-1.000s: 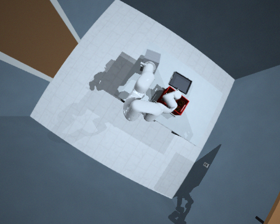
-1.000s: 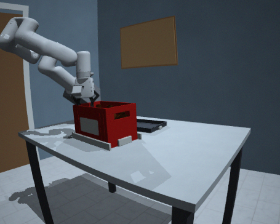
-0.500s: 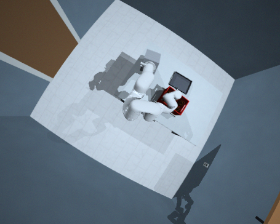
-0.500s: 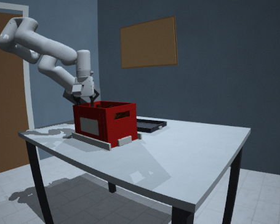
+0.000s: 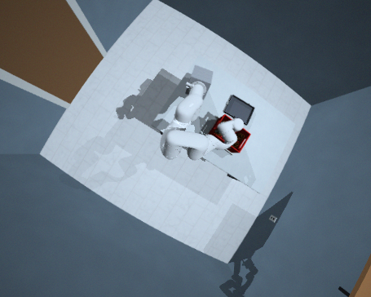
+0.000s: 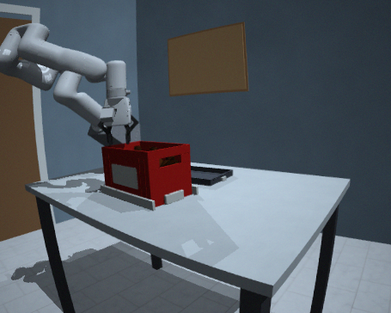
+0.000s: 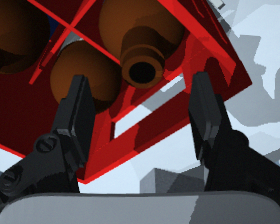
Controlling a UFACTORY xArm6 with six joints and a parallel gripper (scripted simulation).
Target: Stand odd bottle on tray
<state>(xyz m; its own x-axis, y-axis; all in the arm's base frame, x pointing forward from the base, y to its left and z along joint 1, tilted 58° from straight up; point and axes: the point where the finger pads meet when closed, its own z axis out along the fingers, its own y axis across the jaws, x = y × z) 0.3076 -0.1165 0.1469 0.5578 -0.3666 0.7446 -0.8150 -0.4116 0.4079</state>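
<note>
Right now my hand is 110 mm above the glass bottle, 80 mm to the right of it and 20 mm short of it. From my hand the other things lie so: red crate: 110 mm below, 90 mm ahead, 30 mm to the left; then dark tray: 310 mm to the left, 180 mm below, 140 mm ahead.
</note>
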